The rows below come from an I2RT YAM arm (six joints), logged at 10 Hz.
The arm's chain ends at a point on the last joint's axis. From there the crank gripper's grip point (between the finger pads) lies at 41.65 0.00 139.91 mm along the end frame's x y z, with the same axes.
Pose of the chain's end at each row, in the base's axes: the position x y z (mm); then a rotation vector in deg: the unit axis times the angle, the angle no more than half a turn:
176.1, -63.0, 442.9, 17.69, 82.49, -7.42
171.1, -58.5, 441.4, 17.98, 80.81, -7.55
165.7, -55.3, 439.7, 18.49, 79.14, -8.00
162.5, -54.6, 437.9, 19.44, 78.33, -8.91
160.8, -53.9, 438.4, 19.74, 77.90, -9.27
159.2, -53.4, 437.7, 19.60, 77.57, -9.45
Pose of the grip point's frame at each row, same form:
315.0, -98.9, 415.7, 17.69, 82.49, -7.42
310.4, -95.5, 418.2, 17.98, 80.81, -7.55
305.1, -94.2, 420.4, 18.49, 79.14, -8.00
301.2, -96.6, 420.1, 19.44, 78.33, -8.91
299.2, -97.1, 421.5, 19.74, 77.90, -9.27
297.6, -96.9, 421.7, 19.60, 77.57, -9.45

